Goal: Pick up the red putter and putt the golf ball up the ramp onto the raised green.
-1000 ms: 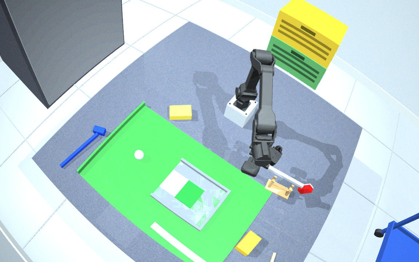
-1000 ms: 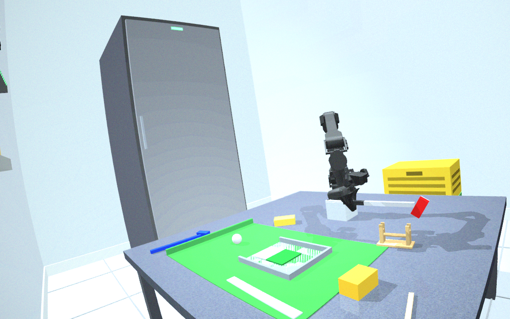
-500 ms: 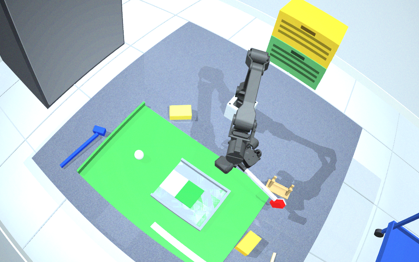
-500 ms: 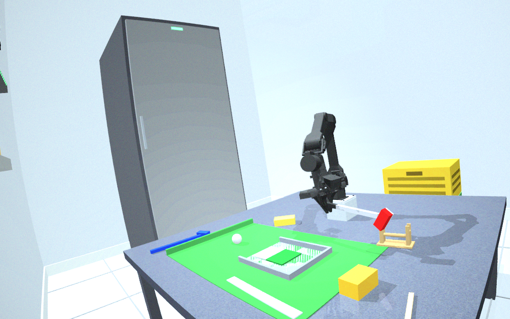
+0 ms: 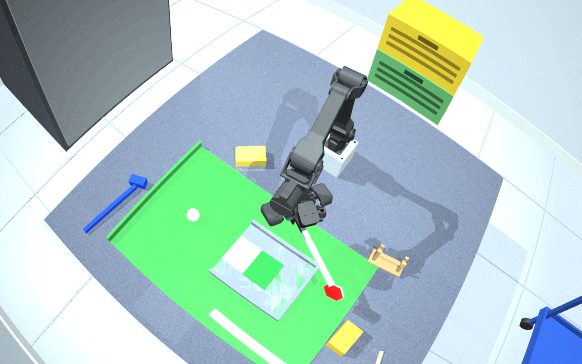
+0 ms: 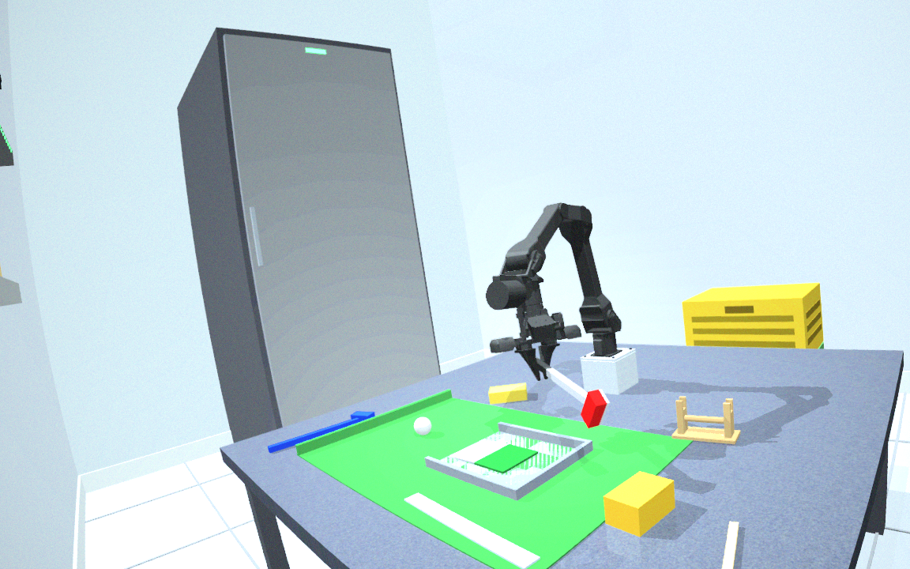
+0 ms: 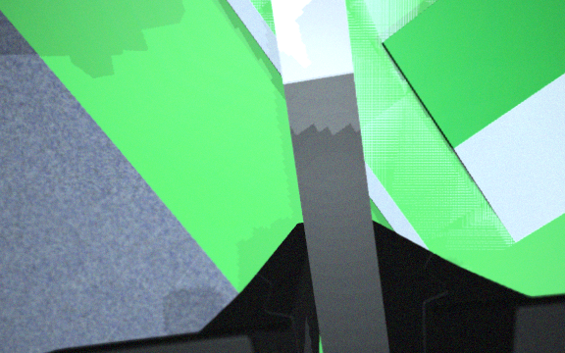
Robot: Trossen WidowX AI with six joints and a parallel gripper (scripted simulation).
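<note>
Now: gripper tip 50 mm short of the red putter, 100 mm to the right of it and 20 mm below it. From my gripper tip the other things lie so: wooden stand: 110 mm behind, 300 mm to the left, 90 mm below; white golf ball: 120 mm ahead, 280 mm to the right, 100 mm below; blue putter: 270 mm ahead, 530 mm to the right, 120 mm below.
</note>
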